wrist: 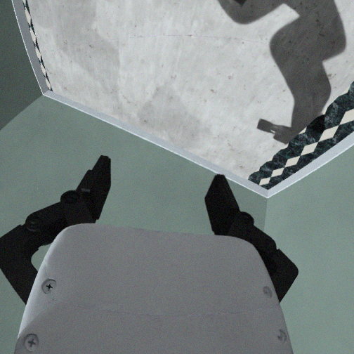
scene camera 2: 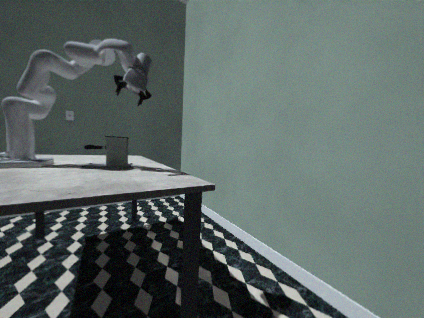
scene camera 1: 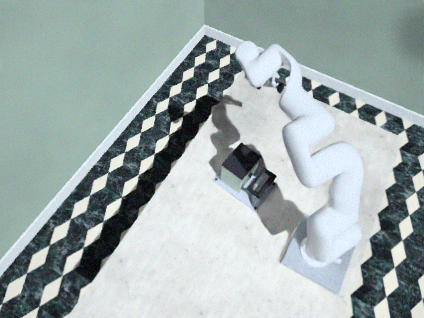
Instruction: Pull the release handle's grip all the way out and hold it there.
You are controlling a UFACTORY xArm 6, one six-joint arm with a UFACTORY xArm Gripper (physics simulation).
Scene:
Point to a release handle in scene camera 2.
116,148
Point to a release handle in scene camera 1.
At 240,166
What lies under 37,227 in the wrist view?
My gripper.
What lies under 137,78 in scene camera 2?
My gripper.

